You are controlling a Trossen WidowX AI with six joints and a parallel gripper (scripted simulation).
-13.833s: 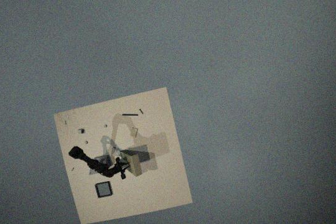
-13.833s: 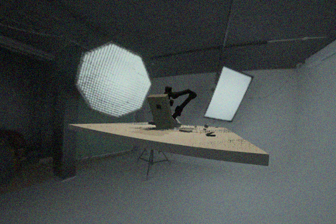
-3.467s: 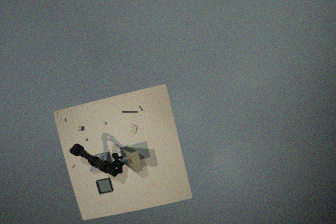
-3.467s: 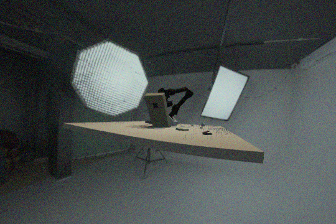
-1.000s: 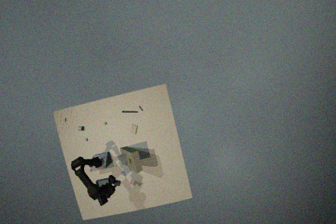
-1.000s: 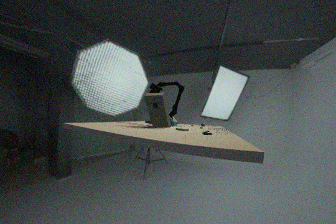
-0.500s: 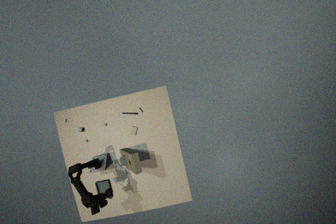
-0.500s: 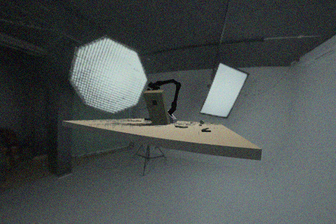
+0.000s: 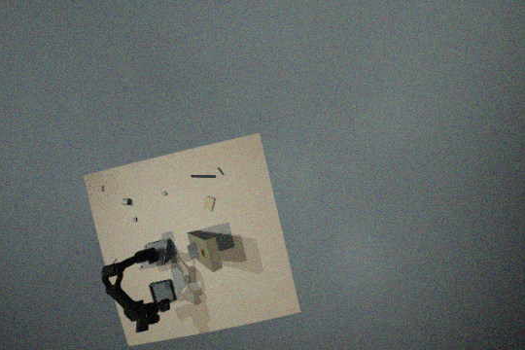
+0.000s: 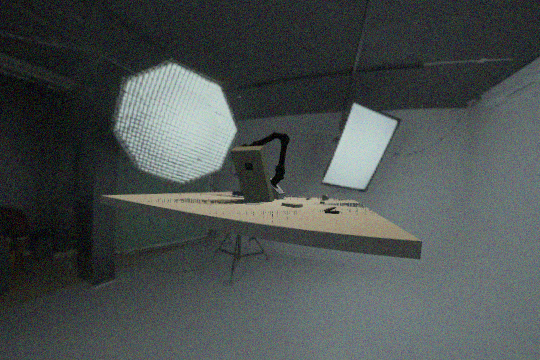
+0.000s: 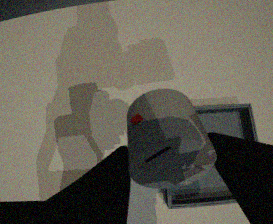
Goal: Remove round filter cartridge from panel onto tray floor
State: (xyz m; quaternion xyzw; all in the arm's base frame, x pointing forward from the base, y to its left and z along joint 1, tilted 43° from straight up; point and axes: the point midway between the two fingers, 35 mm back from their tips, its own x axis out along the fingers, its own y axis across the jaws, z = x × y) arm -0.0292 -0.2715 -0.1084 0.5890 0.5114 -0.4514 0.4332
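Now: gripper tip right at the round pale filter cartridge. Round my gripper tip: pale block (490 mm to the left, 450 mm ahead, 190 mm below); service panel (350 mm ahead, 250 mm to the left, 50 mm below); square grey tray (190 mm below, 90 mm behind, 20 mm to the left).
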